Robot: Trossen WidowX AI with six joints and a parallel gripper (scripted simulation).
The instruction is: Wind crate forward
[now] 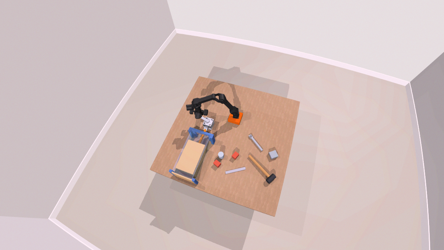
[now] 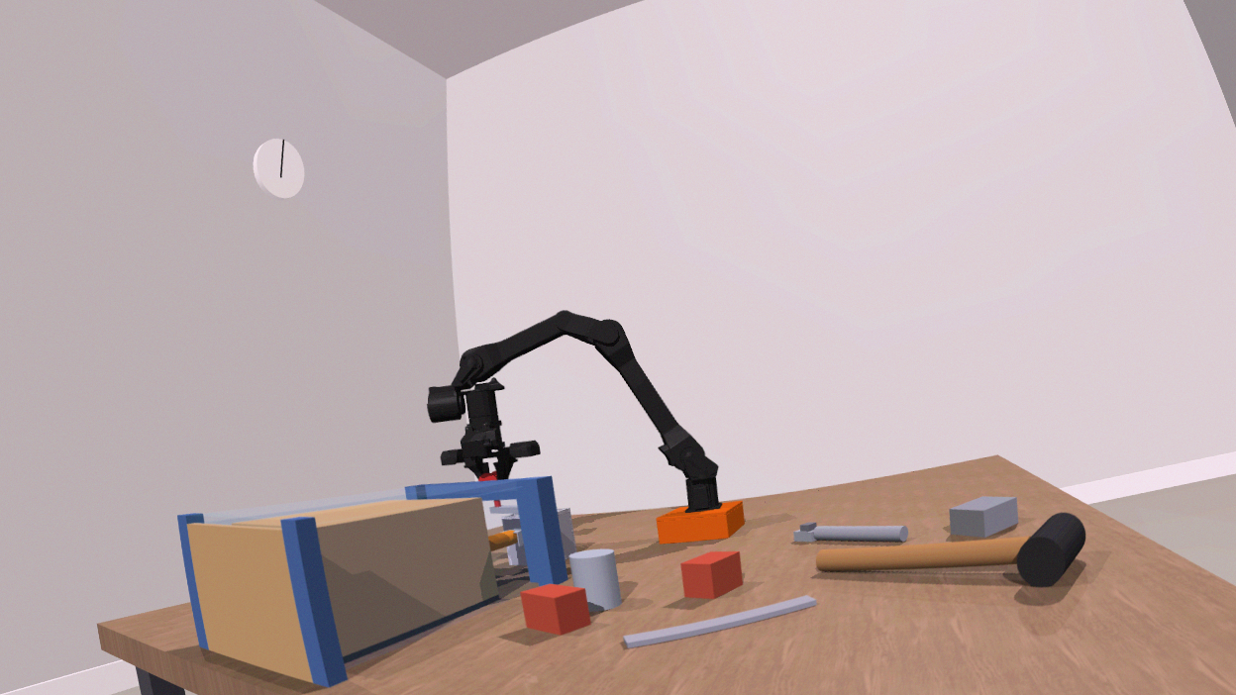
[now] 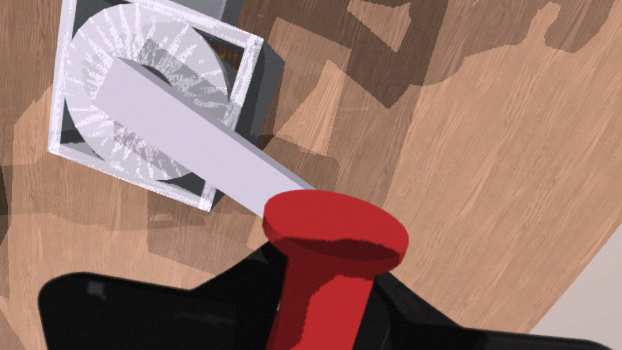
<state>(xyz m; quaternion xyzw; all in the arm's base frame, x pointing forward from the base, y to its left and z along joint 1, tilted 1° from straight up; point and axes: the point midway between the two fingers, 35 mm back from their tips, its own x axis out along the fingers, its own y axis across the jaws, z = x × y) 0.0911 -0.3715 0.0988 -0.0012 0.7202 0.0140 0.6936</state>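
My gripper tip is now 200 mm short of the blue frame bar, 60 mm to the right of it and 10 mm above it. The rest, counted from my gripper tip: grey winch handle (20 mm ahead, 30 mm to the left, 10 mm below); then red knob (20 mm above); then grey winch (30 mm ahead, 90 mm to the left, 80 mm below).
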